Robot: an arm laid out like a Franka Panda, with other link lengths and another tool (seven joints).
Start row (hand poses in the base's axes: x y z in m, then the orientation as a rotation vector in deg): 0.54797, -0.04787, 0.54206, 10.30, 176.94, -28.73
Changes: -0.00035, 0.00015, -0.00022, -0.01, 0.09, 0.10; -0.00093, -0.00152, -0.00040, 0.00, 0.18, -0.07; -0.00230, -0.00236, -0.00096, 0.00, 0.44, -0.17; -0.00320, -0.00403, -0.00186, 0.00, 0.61, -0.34; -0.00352, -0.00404, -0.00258, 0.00, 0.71, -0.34; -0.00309, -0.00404, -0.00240, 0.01, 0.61, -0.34; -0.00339, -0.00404, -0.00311, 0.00, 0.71, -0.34; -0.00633, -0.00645, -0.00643, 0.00, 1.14, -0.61; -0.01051, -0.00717, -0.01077, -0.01, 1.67, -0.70; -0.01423, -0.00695, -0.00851, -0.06, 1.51, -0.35; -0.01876, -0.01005, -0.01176, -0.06, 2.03, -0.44; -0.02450, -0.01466, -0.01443, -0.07, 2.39, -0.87; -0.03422, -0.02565, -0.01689, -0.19, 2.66, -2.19
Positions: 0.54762, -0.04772, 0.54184, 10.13, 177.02, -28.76; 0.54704, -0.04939, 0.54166, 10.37, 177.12, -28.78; 0.54567, -0.05023, 0.54110, -10.48, -177.35, 28.84; 0.54477, -0.05190, 0.54020, -10.69, -177.14, 28.82; 0.54445, -0.05191, 0.53948, -10.65, -177.05, 28.82; 0.54488, -0.05191, 0.53966, -10.69, -177.15, 28.81; 0.54458, -0.05191, 0.53895, -10.65, -177.05, 28.82; 0.54164, -0.05432, 0.53563, -10.94, -176.56, 28.78; 0.53746, -0.05504, 0.53129, -10.91, -176.02, 28.76; 0.53374, -0.05482, 0.53355, -10.42, -176.26, 28.85; 0.52921, -0.05792, 0.53030, -10.40, -175.73, 28.82; 0.52347, -0.06253, 0.52763, -10.94, -175.27, 28.80; 0.51375, -0.07352, 0.52517, -12.86, -174.64, 28.93
